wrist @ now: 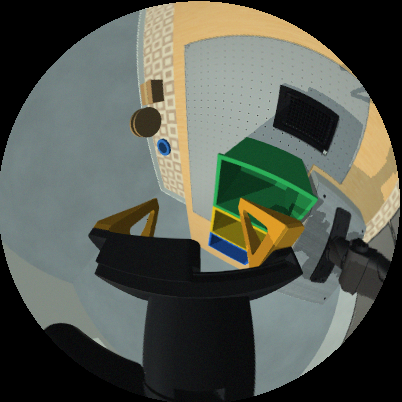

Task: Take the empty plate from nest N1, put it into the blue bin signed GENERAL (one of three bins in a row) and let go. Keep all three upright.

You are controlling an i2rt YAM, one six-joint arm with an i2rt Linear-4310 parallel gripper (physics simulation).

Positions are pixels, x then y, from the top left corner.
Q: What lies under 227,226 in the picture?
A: A yellow bin.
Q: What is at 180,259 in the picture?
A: My gripper.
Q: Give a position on a green bin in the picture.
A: At 262,173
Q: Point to a black nest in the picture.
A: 280,102
